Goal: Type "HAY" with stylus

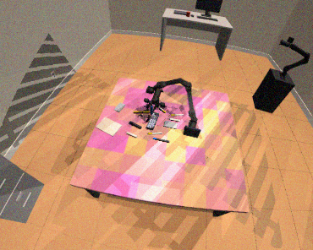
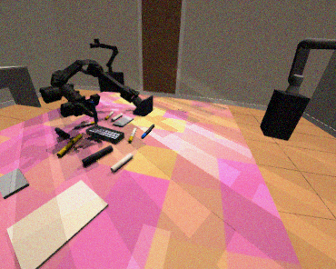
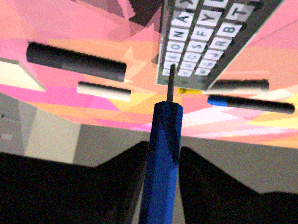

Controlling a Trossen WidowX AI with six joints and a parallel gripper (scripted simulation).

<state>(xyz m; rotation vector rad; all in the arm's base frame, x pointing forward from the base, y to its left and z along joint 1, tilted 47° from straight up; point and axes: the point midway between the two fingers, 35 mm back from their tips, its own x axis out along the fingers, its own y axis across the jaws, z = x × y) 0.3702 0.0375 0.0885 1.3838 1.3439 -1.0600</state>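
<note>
My gripper tip is now 11 cm short of the yellow marker, 10 cm above it and 6 cm to the left of it. From my gripper tip the other things lie so: grey block 34 cm ahead, 11 cm below, 6 cm to the right; blue-tipped pen 19 cm to the left, 12 cm behind, 10 cm below; blue stylus 1 cm below.
</note>
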